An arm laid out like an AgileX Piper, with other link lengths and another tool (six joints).
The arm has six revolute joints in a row. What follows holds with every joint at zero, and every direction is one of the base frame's. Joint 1 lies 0.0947 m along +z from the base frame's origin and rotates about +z. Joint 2 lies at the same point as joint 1 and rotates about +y. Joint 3 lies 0.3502 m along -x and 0.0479 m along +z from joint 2 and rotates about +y. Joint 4 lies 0.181 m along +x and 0.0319 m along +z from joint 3 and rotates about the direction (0.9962, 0, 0.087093). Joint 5 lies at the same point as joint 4 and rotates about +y. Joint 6 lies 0.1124 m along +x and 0.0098 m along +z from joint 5 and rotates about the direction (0.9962, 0, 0.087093). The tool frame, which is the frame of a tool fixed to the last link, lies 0.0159 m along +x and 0.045 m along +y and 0.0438 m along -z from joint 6; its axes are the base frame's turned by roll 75.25, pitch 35.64 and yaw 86.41 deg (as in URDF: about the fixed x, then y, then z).
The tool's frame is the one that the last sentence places.
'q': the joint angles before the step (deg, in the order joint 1, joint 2, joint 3, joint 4, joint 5, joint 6). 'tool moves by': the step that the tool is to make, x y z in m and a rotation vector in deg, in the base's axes. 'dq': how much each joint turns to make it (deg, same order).
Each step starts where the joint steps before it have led.
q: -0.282 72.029 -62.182 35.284 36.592 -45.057
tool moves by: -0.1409 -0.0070 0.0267 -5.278 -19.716 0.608
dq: -0.586 -28.075 2.650 -6.564 5.769 2.215
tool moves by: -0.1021 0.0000 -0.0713 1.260 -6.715 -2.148
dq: 0.019 -24.384 12.875 -4.340 3.171 6.381
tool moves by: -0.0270 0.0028 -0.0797 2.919 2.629 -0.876
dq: 0.004 -12.759 14.722 -0.292 -0.273 3.279
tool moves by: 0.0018 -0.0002 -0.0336 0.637 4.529 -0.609
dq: -0.001 -1.785 7.750 0.079 -1.630 0.211
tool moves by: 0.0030 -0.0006 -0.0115 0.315 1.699 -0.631
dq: 0.003 0.013 3.243 0.025 -1.702 -0.001
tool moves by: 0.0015 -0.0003 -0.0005 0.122 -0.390 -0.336
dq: -0.016 -0.015 0.414 0.015 -0.859 -0.012
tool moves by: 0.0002 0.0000 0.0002 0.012 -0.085 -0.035
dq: -0.012 0.014 -0.004 0.022 -0.097 -0.023
